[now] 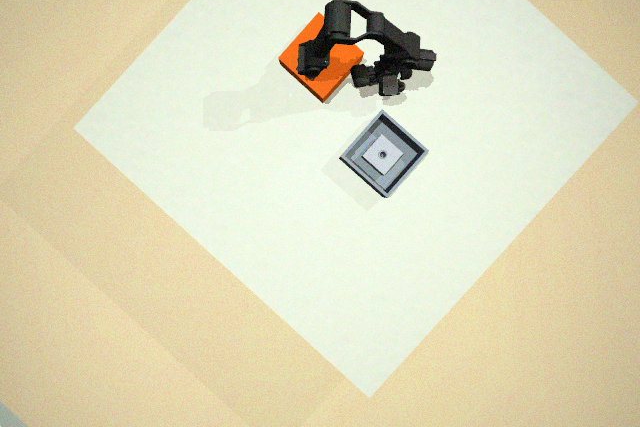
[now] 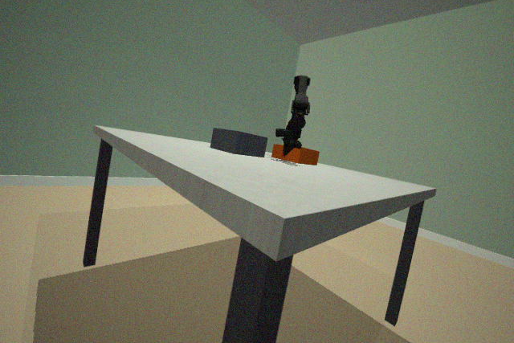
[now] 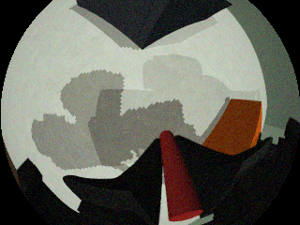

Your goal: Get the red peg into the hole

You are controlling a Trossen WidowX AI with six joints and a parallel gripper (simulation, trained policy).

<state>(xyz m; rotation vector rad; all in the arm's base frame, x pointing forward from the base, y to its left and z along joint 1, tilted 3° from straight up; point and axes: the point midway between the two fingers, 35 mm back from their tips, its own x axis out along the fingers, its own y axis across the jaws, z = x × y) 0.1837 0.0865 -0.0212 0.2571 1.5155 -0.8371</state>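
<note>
Right now my gripper tip is 16 cm short of the pale plate, 17 cm to the left of it and 2 cm below it. Also, from my gripper tip: red peg (1 cm ahead, 1 cm to the left, 3 cm above); then grey box (16 cm ahead, 17 cm to the right).
</note>
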